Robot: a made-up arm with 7 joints. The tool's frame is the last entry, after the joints.
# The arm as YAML. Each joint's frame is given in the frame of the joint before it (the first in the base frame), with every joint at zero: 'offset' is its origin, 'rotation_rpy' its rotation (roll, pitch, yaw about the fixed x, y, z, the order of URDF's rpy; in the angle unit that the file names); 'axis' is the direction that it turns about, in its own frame. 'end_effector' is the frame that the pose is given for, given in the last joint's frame.
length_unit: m
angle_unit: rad
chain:
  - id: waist
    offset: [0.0, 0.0, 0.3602]
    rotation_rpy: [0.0, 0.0, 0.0]
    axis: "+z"
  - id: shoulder
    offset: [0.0, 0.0, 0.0]
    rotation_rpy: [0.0, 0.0, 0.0]
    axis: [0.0, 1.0, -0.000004]
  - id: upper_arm
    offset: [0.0, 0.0, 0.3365]
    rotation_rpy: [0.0, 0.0, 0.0]
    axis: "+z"
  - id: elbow
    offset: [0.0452, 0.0, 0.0]
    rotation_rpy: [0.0, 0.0, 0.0]
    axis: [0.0, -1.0, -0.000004]
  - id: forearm
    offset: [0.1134, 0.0, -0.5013]
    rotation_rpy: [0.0, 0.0, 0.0]
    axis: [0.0, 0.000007, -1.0]
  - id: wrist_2
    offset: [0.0, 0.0, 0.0]
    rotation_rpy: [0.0, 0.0, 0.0]
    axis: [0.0, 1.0, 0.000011]
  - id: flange
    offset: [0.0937, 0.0, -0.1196]
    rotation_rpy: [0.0, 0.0, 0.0]
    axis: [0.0, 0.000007, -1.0]
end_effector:
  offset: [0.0, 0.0, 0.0]
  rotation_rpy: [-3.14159, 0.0, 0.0]
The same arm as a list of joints. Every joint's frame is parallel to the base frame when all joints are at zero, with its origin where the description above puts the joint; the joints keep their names.
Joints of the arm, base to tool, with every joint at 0 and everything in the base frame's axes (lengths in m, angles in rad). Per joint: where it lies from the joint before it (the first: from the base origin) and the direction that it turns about. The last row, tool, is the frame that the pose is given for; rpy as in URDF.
waist: axis 0 0 1 xyz 0 0 0.3602
shoulder: axis 0 1 0 xyz 0 0 0
upper_arm: axis 0 0 1 xyz 0 0 0.3365
elbow: axis 0 -1 0 xyz 0.0452 0 0
forearm: axis 0 0 -1 xyz 0.1134 0 -0.5013
wrist_2: axis 0 1 0 xyz 0 0 0
flange: axis 0 0 -1 xyz 0.0937 0 -0.1196
tool: xyz 0 0 0 rpy -3.1416 0 0

